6 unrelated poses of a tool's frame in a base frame.
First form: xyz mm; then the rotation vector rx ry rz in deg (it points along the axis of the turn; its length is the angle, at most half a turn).
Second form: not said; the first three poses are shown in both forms.
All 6 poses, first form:
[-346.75, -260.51, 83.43, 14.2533, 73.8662, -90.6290]
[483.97, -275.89, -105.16, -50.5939, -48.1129, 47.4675]
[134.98, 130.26, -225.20, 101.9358, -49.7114, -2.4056]
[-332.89, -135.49, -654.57, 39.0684, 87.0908, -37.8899]
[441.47, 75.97, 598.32, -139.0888, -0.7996, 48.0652]
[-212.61, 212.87, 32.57, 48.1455, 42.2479, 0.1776]
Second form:
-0.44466, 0.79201, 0.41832, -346.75; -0.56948, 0.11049, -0.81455, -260.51; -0.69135, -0.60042, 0.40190, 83.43; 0, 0, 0, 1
0.42137, -0.25124, -0.87139, 483.97; 0.86792, 0.39035, 0.30715, -275.89; 0.26298, -0.88572, 0.38254, -105.16; 0, 0, 0, 1
0.73094, -0.53097, -0.42871, 134.98; -0.56988, -0.12931, -0.81149, 130.26; 0.37544, 0.83747, -0.39711, -225.20; 0, 0, 0, 1
-0.04327, 0.75344, 0.65609, -332.89; 0.03360, 0.65743, -0.75277, -135.49; -0.99850, -0.01053, -0.05376, -654.57; 0, 0, 0, 1
0.80364, -0.16766, -0.57101, 441.47; 0.18656, -0.84015, 0.50925, 75.97; -0.56512, -0.51579, -0.64390, 598.32; 0, 0, 0, 1
0.75530, 0.27636, 0.59426, -212.61; 0.28134, 0.68222, -0.67485, 212.87; -0.59192, 0.67691, 0.43753, 32.57; 0, 0, 0, 1

